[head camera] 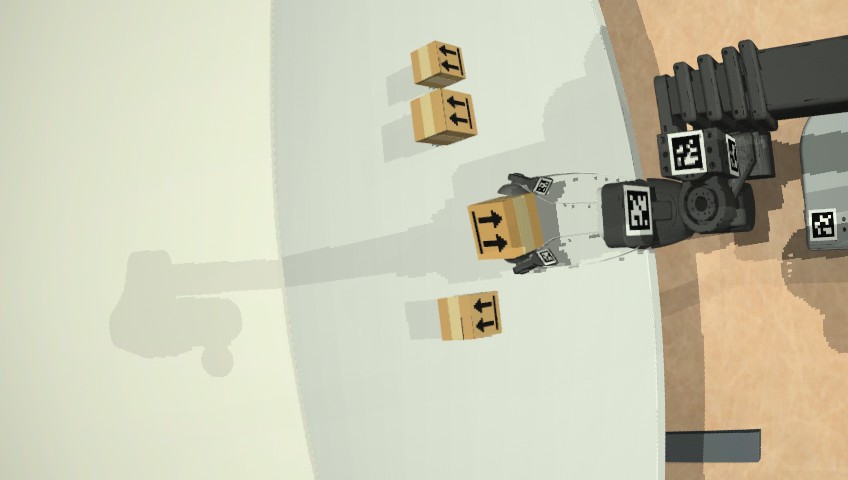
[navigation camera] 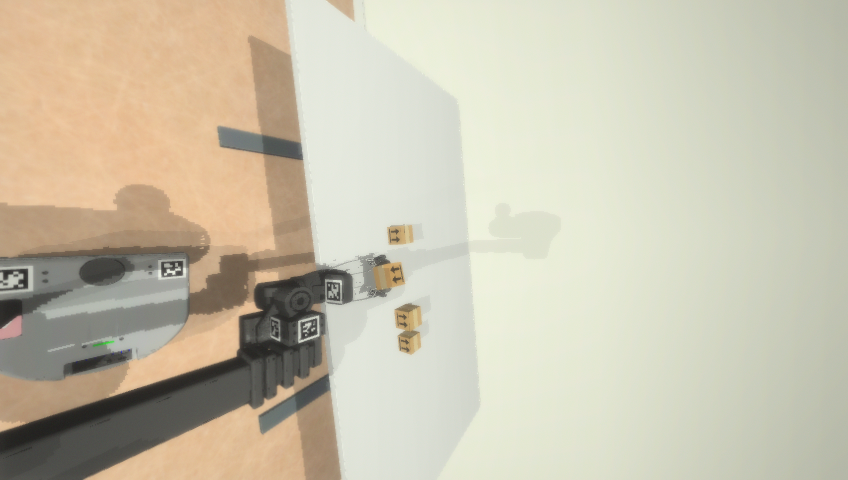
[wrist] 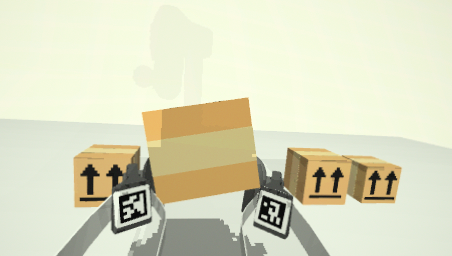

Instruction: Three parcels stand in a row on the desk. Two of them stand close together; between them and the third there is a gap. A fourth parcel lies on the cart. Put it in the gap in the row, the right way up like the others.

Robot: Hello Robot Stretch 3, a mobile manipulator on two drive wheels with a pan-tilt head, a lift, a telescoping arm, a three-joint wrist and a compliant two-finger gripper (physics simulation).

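Pixels of known places: gripper, fingertip midpoint: [wrist: 206, 171]; robot's base, origin of the base link: [navigation camera: 103, 270].
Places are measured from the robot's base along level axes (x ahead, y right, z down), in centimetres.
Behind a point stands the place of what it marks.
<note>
My gripper [head camera: 518, 224] @(x -2.1, y 45.0, z -79.0 cm) [navigation camera: 382, 276] @(x -2.1, y 45.0, z -79.0 cm) [wrist: 206, 171] @(x -2.1, y 45.0, z -79.0 cm) is shut on the fourth parcel [head camera: 505, 227] @(x -1.6, y 40.4, z -84.4 cm) [navigation camera: 389, 275] @(x -1.3, y 40.1, z -84.2 cm) [wrist: 202, 150] @(x -1.8, y 39.9, z -82.0 cm), above the desk [head camera: 565, 368] @(x 15.3, y 41.7, z -72.0 cm) [navigation camera: 380, 148] @(x 34.6, y 49.6, z -72.0 cm) [wrist: 30, 140] @(x 33.6, y 77.7, z -72.0 cm). This parcel is tipped: its arrow side faces up, the arrows point back towards the gripper, and its taped side faces the wrist camera. A lone parcel [head camera: 470, 315] @(x 8.3, y 52.1, z -77.4 cm) [navigation camera: 399, 234] @(x 8.8, y 51.9, z -76.8 cm) [wrist: 95, 175] @(x 9.2, y 51.8, z -75.5 cm) stands upright on one side. Two close-set upright parcels, a nearer [head camera: 443, 117] @(x -16.0, y 54.4, z -77.8 cm) [navigation camera: 407, 317] @(x -15.9, y 54.1, z -77.3 cm) [wrist: 320, 177] @(x -16.1, y 54.2, z -75.6 cm) and an end one [head camera: 438, 64] @(x -23.8, y 55.4, z -77.0 cm) [navigation camera: 409, 342] @(x -23.8, y 55.4, z -76.7 cm) [wrist: 376, 180] @(x -24.2, y 55.3, z -75.2 cm), stand on the other. The held parcel is between them sideways, nearer the robot.
The dark arm [head camera: 803, 74] @(x -10.3, y 7.4, z -90.0 cm) [navigation camera: 130, 410] @(x -8.4, y 1.6, z -90.0 cm) reaches in over the floor, and the wrist passes the desk's near edge. The robot's base [head camera: 824, 190] @(x -6.7, y 12.2, z -16.0 cm) [navigation camera: 136, 315] @(x -12.9, y 5.7, z -16.0 cm) is behind it. Blue-grey desk feet [head camera: 714, 446] [navigation camera: 258, 141] stick out below. A pale wall [wrist: 300, 60] @(x -34.9, y 115.7, z -98.2 cm) rises behind the desk. The cart does not show.
</note>
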